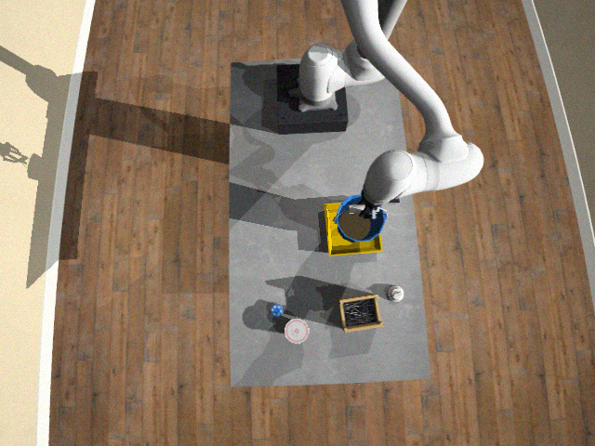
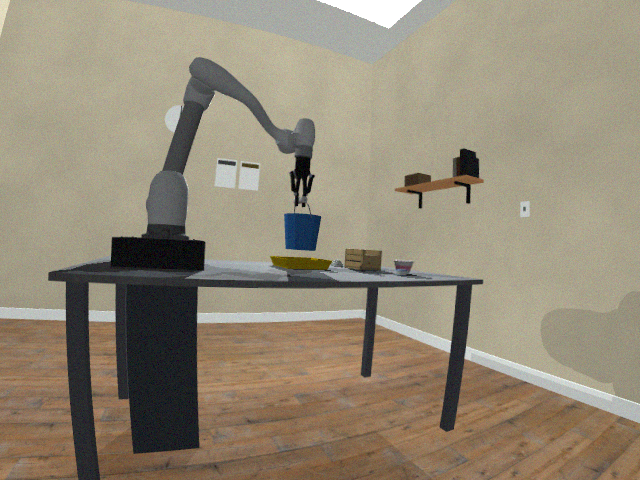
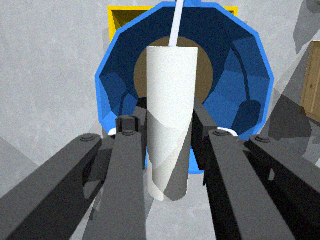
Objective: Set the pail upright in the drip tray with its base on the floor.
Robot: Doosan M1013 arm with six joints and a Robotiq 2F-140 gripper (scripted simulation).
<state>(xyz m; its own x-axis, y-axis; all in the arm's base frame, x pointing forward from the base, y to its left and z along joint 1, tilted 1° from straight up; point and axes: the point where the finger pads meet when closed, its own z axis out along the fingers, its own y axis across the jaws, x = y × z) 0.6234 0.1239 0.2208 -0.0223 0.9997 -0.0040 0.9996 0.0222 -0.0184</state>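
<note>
My hand is 1 cm short of the pail handle and 3 cm above it. Also, from my hand: blue pail (1 cm ahead, 10 cm below); yellow drip tray (2 cm ahead, 32 cm below); small white jar (32 cm ahead, 17 cm to the left, 32 cm below).
</note>
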